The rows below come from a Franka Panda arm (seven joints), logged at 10 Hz.
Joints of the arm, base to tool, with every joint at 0 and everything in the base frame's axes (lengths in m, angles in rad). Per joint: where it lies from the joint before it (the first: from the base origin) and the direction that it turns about. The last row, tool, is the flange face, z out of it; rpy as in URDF.
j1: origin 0 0 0.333 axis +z
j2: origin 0 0 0 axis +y
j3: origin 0 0 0.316 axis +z
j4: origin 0.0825 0 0 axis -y
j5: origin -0.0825 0 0.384 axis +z
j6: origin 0 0 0 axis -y
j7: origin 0.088 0 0 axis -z
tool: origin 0 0 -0.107 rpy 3.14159 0 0
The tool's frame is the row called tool.
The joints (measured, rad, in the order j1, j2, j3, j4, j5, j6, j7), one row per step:
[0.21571 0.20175 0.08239 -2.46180 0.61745 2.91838 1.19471]
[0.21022 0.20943 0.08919 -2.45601 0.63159 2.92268 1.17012]
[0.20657 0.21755 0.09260 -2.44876 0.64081 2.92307 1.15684]
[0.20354 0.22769 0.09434 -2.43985 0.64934 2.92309 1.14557]
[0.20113 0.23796 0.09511 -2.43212 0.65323 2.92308 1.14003]
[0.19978 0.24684 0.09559 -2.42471 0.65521 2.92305 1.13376]
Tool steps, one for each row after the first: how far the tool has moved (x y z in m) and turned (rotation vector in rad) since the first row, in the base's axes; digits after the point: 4 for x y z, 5 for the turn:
[0.0014 0.0001 -0.0016 0.00067 -0.00509 0.01055]
[0.0032 0.0001 -0.0032 0.00257 -0.00591 0.01433]
[0.0055 -0.0003 -0.0053 0.00451 -0.00574 0.01587]
[0.0075 -0.0007 -0.0079 0.00525 -0.00373 0.01580]
[0.0095 -0.0006 -0.0098 0.00514 -0.00321 0.01892]

